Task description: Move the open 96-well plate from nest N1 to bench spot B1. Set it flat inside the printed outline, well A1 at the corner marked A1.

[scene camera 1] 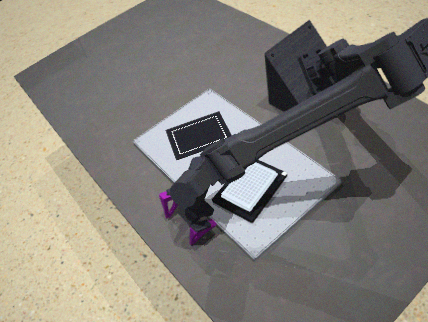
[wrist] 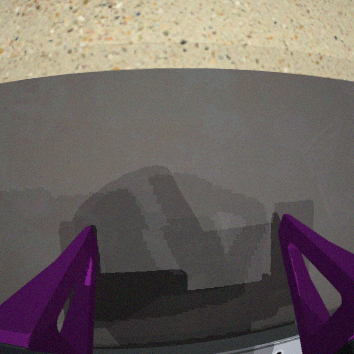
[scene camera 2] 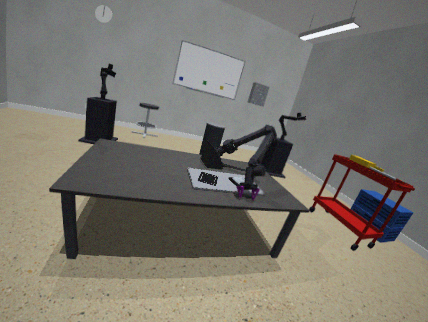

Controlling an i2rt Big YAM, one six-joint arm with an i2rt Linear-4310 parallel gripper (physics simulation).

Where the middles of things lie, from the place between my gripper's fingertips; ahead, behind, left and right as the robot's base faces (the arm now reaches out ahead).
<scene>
Now: the white well plate (scene camera 1: pixel 245 192) 200 mm behind my hand, 20 mm to the left of it and 20 mm above it. The rest, counted from my hand: black nest pad (scene camera 1: pixel 227 205): 200 mm behind, 20 mm to the left, 10 mm above.
</scene>
